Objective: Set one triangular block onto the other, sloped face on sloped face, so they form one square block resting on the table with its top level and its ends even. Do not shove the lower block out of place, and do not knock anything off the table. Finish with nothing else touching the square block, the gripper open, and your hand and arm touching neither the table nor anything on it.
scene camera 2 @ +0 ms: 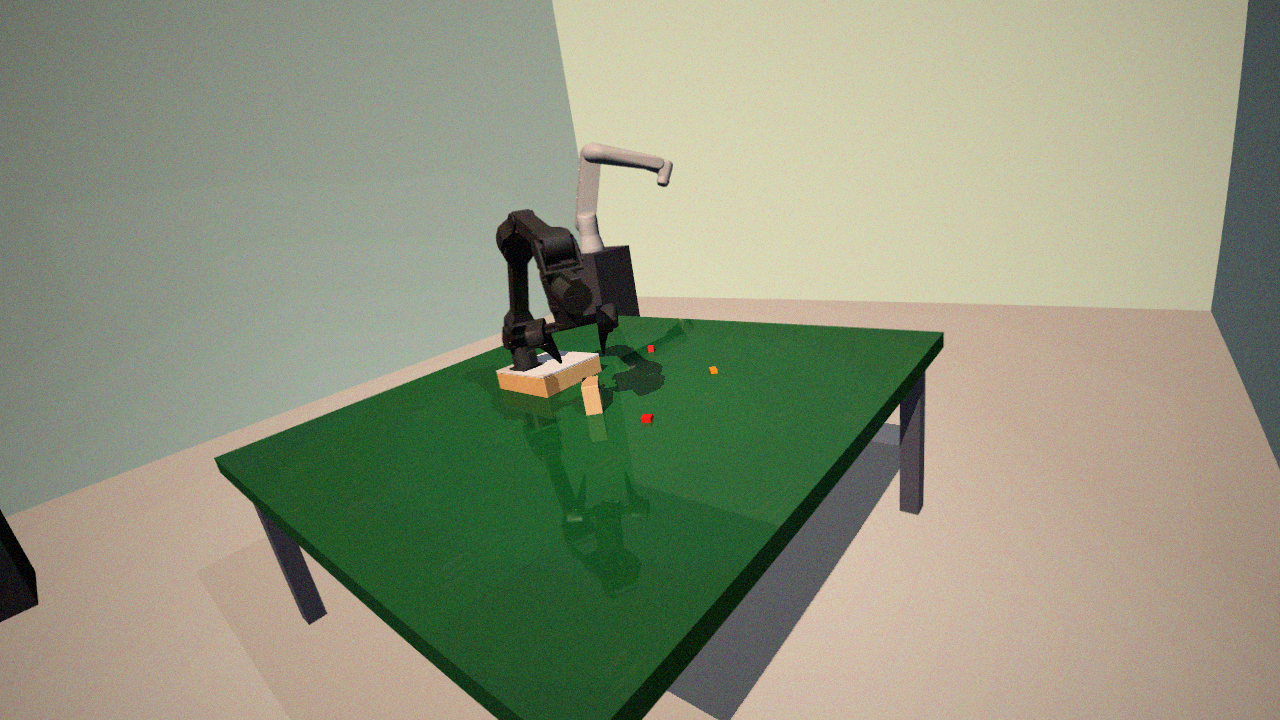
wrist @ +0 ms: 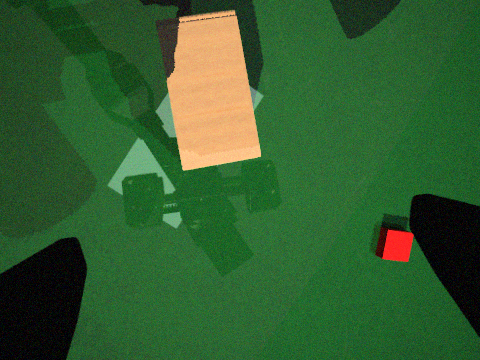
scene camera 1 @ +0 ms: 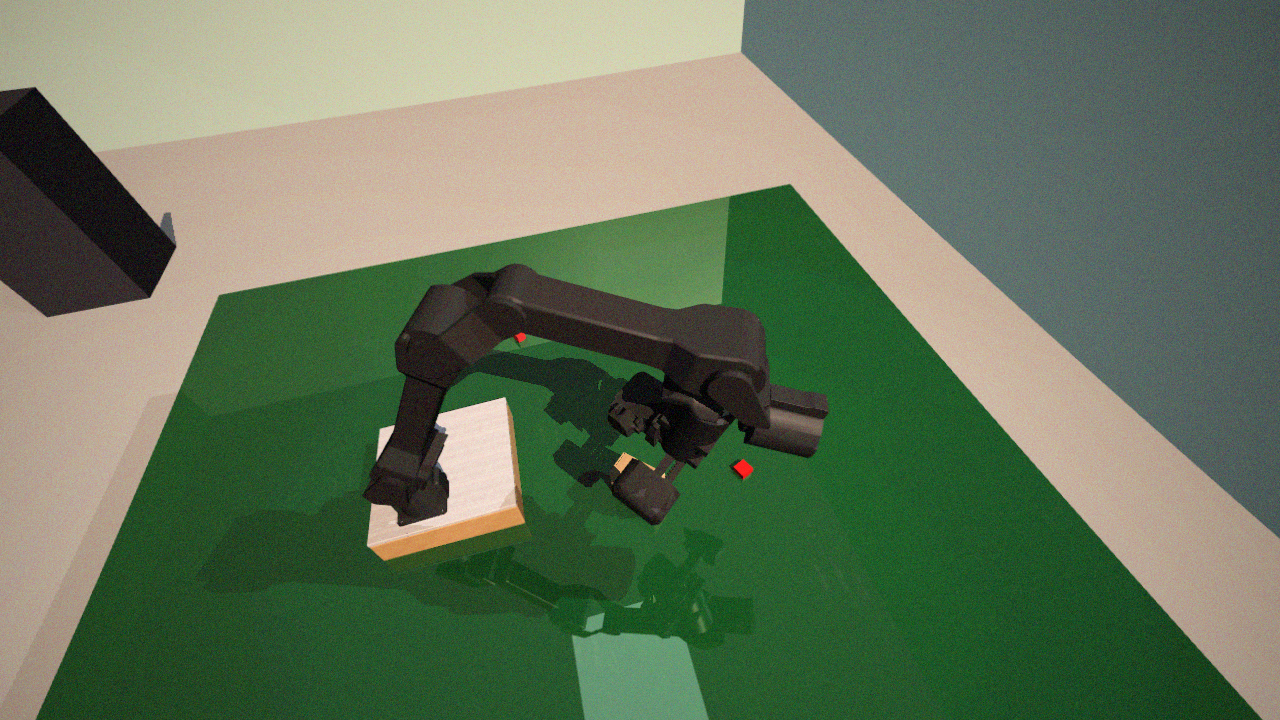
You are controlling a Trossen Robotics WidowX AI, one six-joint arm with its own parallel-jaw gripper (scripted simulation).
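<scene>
Tan wooden block (wrist: 207,82) visible. My gripper (scene camera 1: 667,462) open, holding nothing; visible too in the wrist view (wrist: 251,232) and scene camera 2 (scene camera 2: 582,358).
</scene>
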